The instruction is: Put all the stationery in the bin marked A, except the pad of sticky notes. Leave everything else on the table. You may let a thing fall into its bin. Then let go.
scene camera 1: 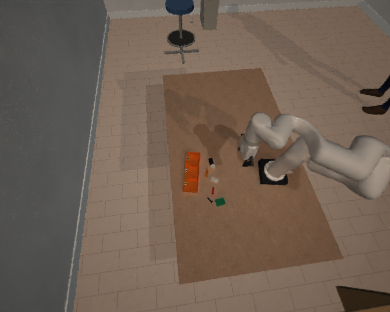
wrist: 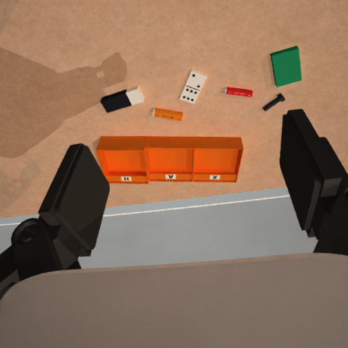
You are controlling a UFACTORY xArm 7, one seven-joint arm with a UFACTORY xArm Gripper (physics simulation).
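Frame: origin at the arm's base, x right, y ahead, z up, level; metres.
Where they show: gripper, fingertip midpoint: (scene camera 1: pixel 243 157); arm's base, origin of the base link: (scene camera 1: pixel 274 170).
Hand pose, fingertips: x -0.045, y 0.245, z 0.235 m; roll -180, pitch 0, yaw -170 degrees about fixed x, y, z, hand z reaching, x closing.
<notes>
Each offset is from my fingertips to the centre of the thing. Level surfaces: height alone.
My gripper (scene camera 1: pixel 244 150) (wrist: pixel 185 151) is open and empty, high above the brown surface and apart from every object. A black-and-white eraser {dx +0.102, dy +0.128, dz -0.282 m} (scene camera 1: pixel 211 162) (wrist: pixel 122 99) lies beside the orange bin row. A flat green pad {dx -0.146, dy +0.078, dz -0.283 m} (scene camera 1: pixel 220 202) (wrist: pixel 286 66), seemingly the sticky notes, lies at the opposite end of the group. Bin A {dx +0.031, dy +0.250, dz -0.269 m} (scene camera 1: pixel 191 171) (wrist: pixel 184 177) is the middle compartment, between bin H (wrist: pixel 137 179) and bin X (wrist: pixel 229 177). All three show no contents in the wrist view.
Between eraser and pad lie an orange battery-like cylinder {dx +0.033, dy +0.157, dz -0.281 m} (scene camera 1: pixel 206 173) (wrist: pixel 167 114), a white domino {dx -0.009, dy +0.111, dz -0.285 m} (scene camera 1: pixel 214 179) (wrist: pixel 193 87), a red battery-like cylinder {dx -0.078, dy +0.119, dz -0.283 m} (scene camera 1: pixel 213 190) (wrist: pixel 238 92) and a black bolt {dx -0.138, dy +0.138, dz -0.283 m} (scene camera 1: pixel 210 200) (wrist: pixel 273 102). A stool (scene camera 1: pixel 180 37) stands beyond the brown mat {dz -0.288 m} (scene camera 1: pixel 250 235).
</notes>
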